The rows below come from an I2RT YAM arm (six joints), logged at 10 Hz.
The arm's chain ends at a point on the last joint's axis. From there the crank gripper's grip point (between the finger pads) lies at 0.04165 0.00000 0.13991 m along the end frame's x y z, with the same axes.
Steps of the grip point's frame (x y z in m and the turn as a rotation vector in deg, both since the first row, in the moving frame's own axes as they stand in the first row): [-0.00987 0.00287 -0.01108 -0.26 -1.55 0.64]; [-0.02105 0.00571 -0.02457 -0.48 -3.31 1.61]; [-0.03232 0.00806 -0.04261 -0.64 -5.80 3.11]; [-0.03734 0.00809 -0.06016 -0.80 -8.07 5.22]
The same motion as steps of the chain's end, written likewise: [-0.00606 0.00179 -0.01215 -0.26 -1.55 0.64]; [-0.01287 0.00347 -0.02673 -0.48 -3.31 1.61]; [-0.01787 0.00461 -0.04608 -0.64 -5.80 3.11]; [-0.01705 0.00322 -0.06457 -0.80 -8.07 5.22]
